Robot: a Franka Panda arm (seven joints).
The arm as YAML. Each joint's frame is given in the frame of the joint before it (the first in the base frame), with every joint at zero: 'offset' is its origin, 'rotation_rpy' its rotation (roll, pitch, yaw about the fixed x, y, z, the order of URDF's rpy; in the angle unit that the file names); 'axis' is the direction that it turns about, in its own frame. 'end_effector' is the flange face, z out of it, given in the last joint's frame.
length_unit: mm
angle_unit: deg
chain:
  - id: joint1
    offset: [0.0, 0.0, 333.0]
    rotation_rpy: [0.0, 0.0, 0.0]
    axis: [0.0, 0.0, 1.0]
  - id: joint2
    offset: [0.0, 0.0, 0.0]
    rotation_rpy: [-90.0, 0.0, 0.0]
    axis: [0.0, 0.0, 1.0]
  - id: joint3
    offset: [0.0, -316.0, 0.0]
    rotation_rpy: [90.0, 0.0, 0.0]
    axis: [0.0, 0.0, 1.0]
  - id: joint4
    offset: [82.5, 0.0, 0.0]
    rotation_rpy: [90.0, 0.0, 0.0]
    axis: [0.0, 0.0, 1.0]
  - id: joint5
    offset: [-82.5, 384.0, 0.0]
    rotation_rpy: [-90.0, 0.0, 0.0]
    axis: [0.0, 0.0, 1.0]
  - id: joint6
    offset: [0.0, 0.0, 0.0]
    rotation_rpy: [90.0, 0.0, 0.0]
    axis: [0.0, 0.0, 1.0]
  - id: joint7
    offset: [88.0, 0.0, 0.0]
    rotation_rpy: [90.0, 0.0, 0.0]
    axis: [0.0, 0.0, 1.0]
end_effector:
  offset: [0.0, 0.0, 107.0]
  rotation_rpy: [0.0, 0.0, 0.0]
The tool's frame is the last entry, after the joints.
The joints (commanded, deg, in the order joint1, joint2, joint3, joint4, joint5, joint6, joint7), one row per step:
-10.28 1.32 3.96 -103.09 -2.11 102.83 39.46
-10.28 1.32 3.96 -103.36 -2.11 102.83 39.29
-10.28 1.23 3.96 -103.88 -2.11 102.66 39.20
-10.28 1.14 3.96 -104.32 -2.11 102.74 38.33
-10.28 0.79 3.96 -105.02 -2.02 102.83 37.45
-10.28 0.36 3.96 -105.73 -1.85 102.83 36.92
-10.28 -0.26 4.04 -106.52 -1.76 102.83 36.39
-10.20 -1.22 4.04 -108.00 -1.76 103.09 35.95
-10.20 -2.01 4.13 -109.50 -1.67 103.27 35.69
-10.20 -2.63 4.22 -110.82 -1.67 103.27 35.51
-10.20 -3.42 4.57 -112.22 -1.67 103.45 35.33
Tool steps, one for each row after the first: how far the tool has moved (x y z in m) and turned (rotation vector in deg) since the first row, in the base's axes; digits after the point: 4 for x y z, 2 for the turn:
-0.0006 0.0001 -0.0022 0.04 0.27 0.17
-0.0024 0.0003 -0.0059 0.10 0.87 0.26
-0.0035 0.0004 -0.0086 0.16 1.17 1.13
-0.0060 0.0009 -0.0108 0.29 1.45 1.99
-0.0090 0.0016 -0.0125 0.48 1.72 2.47
-0.0127 0.0031 -0.0130 0.57 1.90 3.06
-0.0186 0.0047 -0.0157 0.56 2.18 3.58
-0.0243 0.0065 -0.0203 0.68 2.71 3.90
-0.0295 0.0080 -0.0253 0.74 3.42 4.17
-0.0349 0.0120 -0.0291 0.72 3.87 4.69

